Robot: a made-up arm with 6 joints.
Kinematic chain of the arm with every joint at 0, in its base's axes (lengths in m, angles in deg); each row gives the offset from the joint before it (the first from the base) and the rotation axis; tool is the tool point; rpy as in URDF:
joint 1: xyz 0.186 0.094 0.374 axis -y
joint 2: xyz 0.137 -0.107 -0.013 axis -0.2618 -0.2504 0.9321
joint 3: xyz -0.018 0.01 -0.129 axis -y
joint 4: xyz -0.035 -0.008 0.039 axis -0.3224 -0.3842 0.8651
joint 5: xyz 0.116 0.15 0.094 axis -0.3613 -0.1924 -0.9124
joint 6: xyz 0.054 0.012 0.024 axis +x
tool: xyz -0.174 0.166 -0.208 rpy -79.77 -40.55 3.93
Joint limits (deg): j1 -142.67..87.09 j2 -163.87..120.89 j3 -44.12..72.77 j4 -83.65..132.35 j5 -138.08..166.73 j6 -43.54..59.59
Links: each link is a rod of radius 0.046 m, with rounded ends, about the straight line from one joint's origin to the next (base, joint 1, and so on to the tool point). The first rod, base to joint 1, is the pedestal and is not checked.
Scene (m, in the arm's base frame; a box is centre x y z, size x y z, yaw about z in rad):
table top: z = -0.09
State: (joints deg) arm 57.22 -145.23 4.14 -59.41 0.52 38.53
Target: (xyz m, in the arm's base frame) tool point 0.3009 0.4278 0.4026
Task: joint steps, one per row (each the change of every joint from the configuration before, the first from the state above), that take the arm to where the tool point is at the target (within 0.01 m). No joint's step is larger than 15 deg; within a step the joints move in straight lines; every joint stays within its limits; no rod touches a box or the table.
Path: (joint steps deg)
1: -2.70 13.30 4.59 11.07 -5.90 0.58
2: -2.69 13.29 4.60 11.07 -5.89 0.58
3: -2.70 13.30 4.59 11.08 -5.90 0.59
4: -2.70 13.30 4.59 11.07 -5.90 0.58
5: -2.70 13.30 4.59 11.07 -5.90 0.58
6: -2.69 13.29 4.60 11.07 -5.89 0.58
7: -2.70 13.30 4.59 11.08 -5.90 0.58

